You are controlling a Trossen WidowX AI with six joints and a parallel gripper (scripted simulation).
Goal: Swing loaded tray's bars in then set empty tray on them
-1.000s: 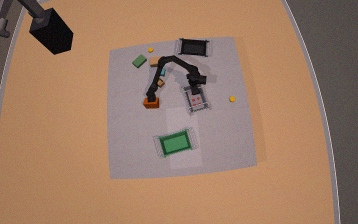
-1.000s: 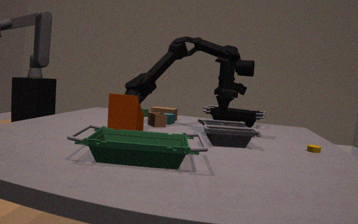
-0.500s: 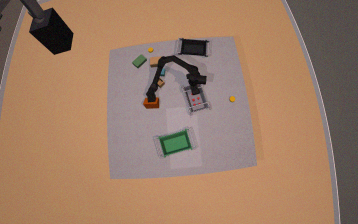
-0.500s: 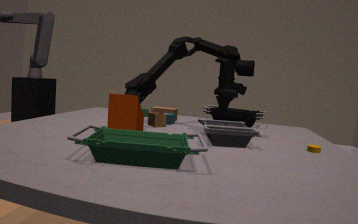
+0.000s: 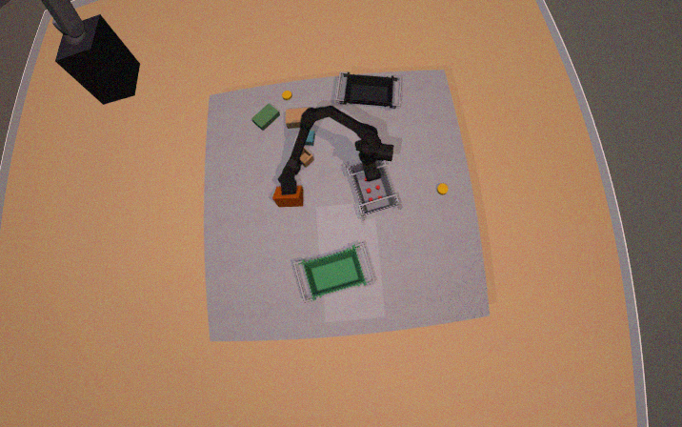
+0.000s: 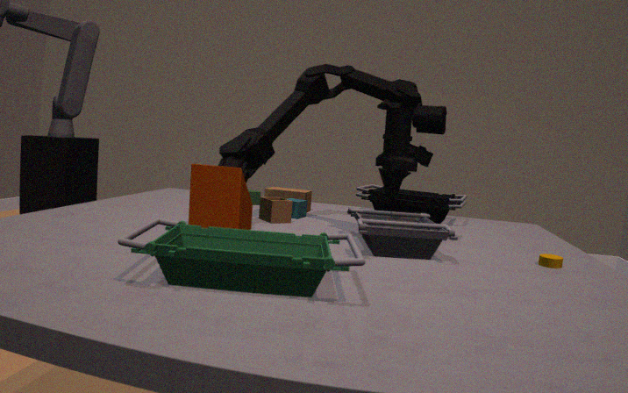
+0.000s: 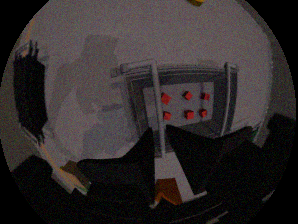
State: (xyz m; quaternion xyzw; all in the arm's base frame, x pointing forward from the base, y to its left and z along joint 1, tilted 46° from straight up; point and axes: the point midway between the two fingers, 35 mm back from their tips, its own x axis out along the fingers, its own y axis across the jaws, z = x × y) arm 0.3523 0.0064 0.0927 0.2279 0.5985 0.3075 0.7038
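Right now my gripper tip is 200 mm past the green tray, 440 mm to the left of it and 40 mm above it. The rest, counted from my gripper tip: small box (280 mm behind, 110 mm to the left, 70 mm below); then cyan block (250 mm behind, 210 mm to the left, 60 mm below); then tan block (290 mm behind, 330 mm to the left, 60 mm below).
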